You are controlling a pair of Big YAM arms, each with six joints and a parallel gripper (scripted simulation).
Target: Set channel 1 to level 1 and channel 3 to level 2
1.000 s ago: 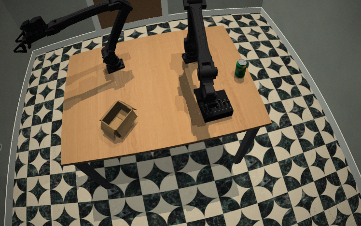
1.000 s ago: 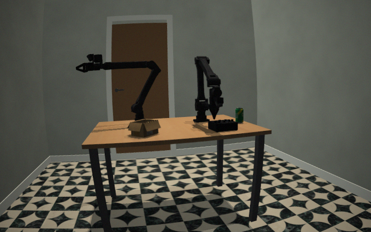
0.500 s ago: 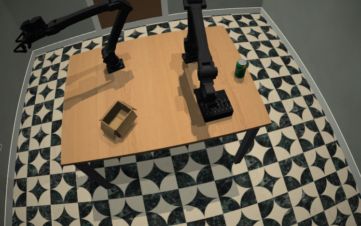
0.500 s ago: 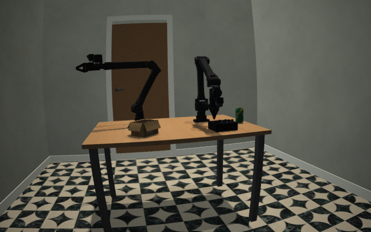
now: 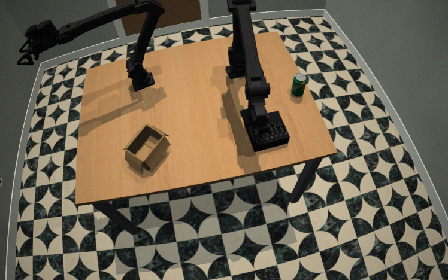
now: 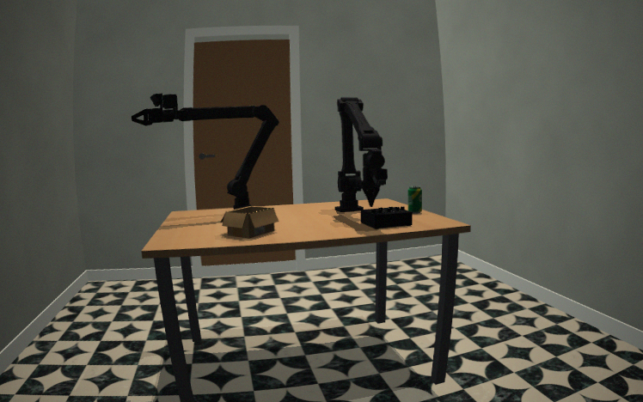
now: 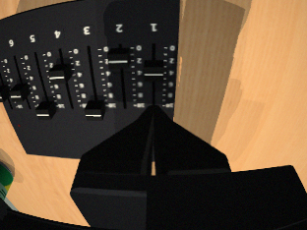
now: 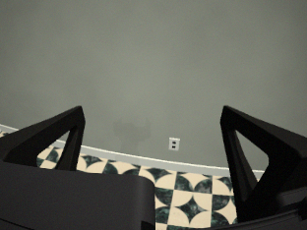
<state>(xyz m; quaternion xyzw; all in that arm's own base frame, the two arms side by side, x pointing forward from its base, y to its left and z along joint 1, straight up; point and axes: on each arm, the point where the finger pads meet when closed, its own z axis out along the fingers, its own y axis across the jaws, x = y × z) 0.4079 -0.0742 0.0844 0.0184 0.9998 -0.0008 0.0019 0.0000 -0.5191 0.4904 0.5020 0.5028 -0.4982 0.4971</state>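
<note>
Now: left hand 2 cm short of the channel 1 fader knob and 2 cm above it. Round my left hand: channel 2 cap: 3 cm to the left, 3 cm ahead, 2 cm below; then channel 3 knob: 4 cm to the left, 2 cm below, 1 cm behind; then channel 4 fader cap: 7 cm to the left, 2 cm below, 1 cm ahead.
</note>
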